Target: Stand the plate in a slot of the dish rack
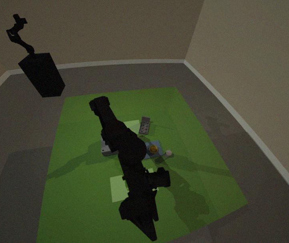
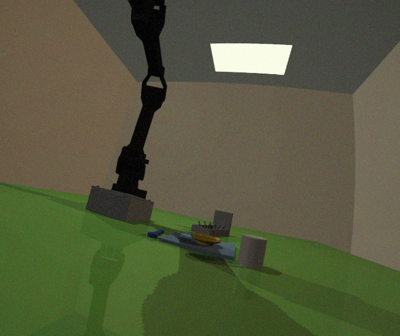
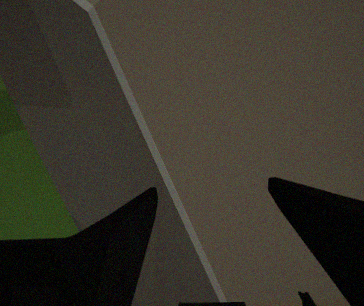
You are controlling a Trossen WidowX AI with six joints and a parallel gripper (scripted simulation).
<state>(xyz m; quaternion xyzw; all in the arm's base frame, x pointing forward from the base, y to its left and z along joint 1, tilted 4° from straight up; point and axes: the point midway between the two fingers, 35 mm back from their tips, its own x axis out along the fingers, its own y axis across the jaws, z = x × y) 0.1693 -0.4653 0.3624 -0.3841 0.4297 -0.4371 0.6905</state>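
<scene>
Now: the yellow plate 44 cm below my gripper tip, 39 cm to the left of it and 14 cm ahead of it. Round my gripper tip: blue flat board (46 cm below, 40 cm to the left, 13 cm ahead); pale cylinder (43 cm below, 33 cm to the left, 24 cm ahead); blue spoon (45 cm below, 36 cm to the left, 4 cm ahead).
</scene>
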